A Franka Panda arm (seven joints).
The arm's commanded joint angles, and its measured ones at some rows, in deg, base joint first. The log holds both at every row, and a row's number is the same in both.
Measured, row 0:
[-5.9 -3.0 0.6 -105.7 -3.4 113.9 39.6]
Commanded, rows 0 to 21:
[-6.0 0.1 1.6 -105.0 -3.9 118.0 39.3]
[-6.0 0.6 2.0 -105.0 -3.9 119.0 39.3]
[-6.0 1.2 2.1 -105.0 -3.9 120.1 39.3]
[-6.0 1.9 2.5 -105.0 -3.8 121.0 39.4]
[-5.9 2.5 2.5 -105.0 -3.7 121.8 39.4]
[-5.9 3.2 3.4 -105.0 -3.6 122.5 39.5]
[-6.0 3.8 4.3 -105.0 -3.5 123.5 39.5]
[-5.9 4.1 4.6 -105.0 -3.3 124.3 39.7]
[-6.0 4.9 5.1 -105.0 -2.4 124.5 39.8]
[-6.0 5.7 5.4 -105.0 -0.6 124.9 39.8]
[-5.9 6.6 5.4 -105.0 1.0 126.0 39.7]
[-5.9 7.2 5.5 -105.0 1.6 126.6 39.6]
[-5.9 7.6 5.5 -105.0 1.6 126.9 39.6]
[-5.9 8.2 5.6 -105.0 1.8 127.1 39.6]
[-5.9 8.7 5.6 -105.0 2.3 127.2 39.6]
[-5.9 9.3 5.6 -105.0 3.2 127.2 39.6]
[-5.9 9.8 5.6 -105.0 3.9 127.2 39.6]
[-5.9 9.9 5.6 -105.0 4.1 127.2 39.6]
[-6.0 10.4 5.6 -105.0 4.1 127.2 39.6]
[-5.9 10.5 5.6 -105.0 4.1 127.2 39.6]
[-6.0 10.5 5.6 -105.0 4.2 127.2 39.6]
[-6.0 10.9 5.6 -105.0 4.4 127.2 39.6]
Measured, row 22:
[-5.5 10.1 5.1 -105.7 3.2 126.5 39.7]
